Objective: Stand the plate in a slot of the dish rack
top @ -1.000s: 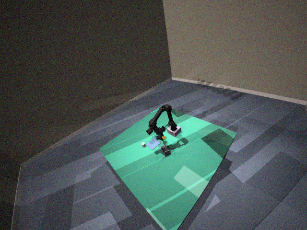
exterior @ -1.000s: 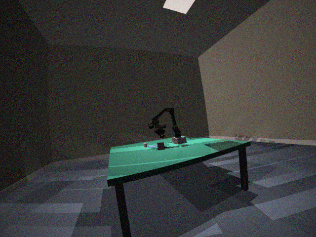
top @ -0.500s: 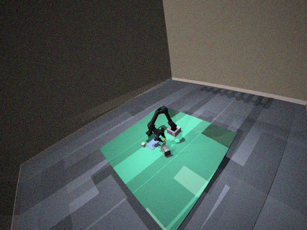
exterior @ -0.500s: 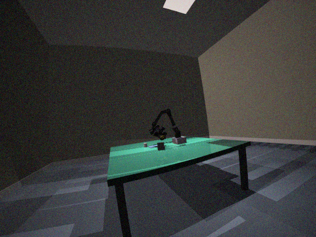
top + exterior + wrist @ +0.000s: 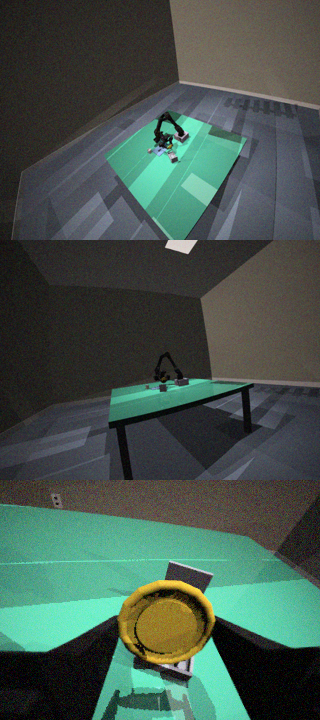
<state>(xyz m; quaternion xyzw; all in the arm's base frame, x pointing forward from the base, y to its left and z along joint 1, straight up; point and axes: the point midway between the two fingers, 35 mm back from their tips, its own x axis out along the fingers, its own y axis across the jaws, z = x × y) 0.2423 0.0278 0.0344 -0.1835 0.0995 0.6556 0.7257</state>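
Now: gripper tip 80 mm above the dish rack, 50 mm to the right of it and 40 mm short of it. Round my gripper tip: blue spoon 190 mm to the right, 90 mm below, 50 mm behind; light blue mat 140 mm to the right, 100 mm below, 60 mm ahead; yellow-brown plate 10 mm to the right.
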